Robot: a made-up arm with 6 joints.
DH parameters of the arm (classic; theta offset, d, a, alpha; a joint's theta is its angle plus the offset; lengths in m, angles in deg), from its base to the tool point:
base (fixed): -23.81 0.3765 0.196 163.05
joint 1: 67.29 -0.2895 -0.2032 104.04
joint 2: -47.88 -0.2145 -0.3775 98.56
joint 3: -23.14 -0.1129 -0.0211 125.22
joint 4: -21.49 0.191 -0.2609 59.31
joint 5: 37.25 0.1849 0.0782 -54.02
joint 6: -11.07 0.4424 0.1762 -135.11
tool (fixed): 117.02 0.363 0 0
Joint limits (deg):
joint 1: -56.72..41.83
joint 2: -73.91..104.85
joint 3: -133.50..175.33
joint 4: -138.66..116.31
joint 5: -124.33..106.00
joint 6: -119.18..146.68
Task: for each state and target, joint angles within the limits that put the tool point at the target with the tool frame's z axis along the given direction. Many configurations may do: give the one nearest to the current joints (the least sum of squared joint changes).
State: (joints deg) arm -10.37 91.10 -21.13 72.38 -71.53 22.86
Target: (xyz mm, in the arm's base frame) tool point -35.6 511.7 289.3 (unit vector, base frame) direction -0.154 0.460 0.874
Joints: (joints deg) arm 6.36 66.51 12.41 42.89 -98.07 19.27
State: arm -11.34 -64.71 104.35 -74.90 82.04 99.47
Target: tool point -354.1 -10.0 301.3 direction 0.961 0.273 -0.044
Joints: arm -30.12 -73.91 66.49 -86.27 104.87 52.37
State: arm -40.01 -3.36 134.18 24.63 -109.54 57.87
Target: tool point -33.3 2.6 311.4 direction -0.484 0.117 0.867
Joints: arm -30.35 24.57 94.20 5.99 -88.27 40.34
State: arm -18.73 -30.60 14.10 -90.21 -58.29 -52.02
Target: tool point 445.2 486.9 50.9 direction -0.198 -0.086 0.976
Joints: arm 4.70 8.57 -43.11 -86.12 -100.59 -40.62
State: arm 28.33 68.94 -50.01 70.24 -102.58 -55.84
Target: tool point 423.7 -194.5 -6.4 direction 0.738 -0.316 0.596
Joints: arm 41.62 26.03 -9.52 46.60 -124.33 -83.94
